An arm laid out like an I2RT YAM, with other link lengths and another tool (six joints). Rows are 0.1 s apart.
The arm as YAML. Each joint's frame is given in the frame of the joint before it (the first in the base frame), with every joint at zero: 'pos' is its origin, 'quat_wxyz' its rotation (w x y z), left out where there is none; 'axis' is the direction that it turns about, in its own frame. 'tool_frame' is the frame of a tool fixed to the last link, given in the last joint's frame.
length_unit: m
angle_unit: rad
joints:
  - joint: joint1
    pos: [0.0, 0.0, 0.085]
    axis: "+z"
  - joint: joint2
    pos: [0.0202, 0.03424, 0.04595]
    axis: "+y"
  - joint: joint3
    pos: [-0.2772, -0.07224, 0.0]
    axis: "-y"
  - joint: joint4
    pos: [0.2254, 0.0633, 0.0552]
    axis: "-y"
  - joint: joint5
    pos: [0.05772, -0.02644, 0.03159]
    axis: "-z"
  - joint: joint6
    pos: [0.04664, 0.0, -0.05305]
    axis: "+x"
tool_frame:
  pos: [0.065, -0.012, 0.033]
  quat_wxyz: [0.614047, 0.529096, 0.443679, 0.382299]
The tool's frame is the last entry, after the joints.
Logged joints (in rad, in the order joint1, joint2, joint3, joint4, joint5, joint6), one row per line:
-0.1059, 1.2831, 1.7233, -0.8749, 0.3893, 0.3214
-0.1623, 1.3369, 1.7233, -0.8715, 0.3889, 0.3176
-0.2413, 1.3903, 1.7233, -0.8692, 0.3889, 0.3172
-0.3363, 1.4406, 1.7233, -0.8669, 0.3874, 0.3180
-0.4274, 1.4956, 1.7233, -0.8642, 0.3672, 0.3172
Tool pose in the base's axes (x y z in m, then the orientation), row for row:
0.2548, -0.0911, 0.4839, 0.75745, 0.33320, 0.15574, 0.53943
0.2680, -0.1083, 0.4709, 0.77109, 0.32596, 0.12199, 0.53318
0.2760, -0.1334, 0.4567, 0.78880, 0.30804, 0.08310, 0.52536
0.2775, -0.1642, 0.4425, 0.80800, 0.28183, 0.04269, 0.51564
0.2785, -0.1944, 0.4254, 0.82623, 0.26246, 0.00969, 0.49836
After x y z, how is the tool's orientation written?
As a quaternion, x y z w.
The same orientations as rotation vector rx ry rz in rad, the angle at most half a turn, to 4 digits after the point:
1.8010, 0.7922, 0.3703
1.8383, 0.7771, 0.2908
1.8868, 0.7368, 0.1988
1.9409, 0.6770, 0.1025
1.9996, 0.6352, 0.0235

